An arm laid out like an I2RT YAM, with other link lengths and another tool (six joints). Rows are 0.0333 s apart.
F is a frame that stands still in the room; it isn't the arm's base.
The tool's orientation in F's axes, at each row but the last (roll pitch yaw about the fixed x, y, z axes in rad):
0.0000 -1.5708 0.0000
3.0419 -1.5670 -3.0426
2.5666 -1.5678 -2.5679
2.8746 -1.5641 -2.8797
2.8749 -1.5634 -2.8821
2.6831 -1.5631 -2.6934
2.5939 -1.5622 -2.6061
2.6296 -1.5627 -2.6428
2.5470 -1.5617 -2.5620
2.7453 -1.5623 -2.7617
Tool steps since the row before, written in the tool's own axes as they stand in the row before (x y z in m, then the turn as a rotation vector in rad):
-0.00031 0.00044 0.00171 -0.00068 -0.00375 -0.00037
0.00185 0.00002 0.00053 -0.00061 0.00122 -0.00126
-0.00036 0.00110 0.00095 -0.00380 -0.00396 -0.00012
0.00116 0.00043 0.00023 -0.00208 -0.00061 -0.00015
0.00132 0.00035 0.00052 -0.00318 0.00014 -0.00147
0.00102 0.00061 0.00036 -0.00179 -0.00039 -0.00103
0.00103 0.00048 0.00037 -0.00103 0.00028 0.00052
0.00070 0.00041 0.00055 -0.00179 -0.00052 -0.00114
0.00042 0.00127 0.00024 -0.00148 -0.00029 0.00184
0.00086 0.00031 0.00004 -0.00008 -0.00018 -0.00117
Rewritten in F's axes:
-0.00171 0.00044 -0.00031 0.00037 -0.00375 -0.00068
-0.00054 0.00002 0.00185 0.00126 0.00122 -0.00060
-0.00095 0.00110 -0.00036 0.00012 -0.00395 -0.00381
-0.00024 0.00043 0.00116 0.00016 -0.00061 -0.00208
-0.00053 0.00035 0.00132 0.00149 0.00014 -0.00317
-0.00036 0.00061 0.00102 0.00104 -0.00039 -0.00178
-0.00037 0.00048 0.00103 -0.00051 0.00029 -0.00103
-0.00055 0.00041 0.00070 0.00115 -0.00053 -0.00178
-0.00022 0.00127 0.00042 -0.00183 -0.00025 -0.00150
-0.00004 0.00031 0.00086 0.00117 -0.00020 -0.00007

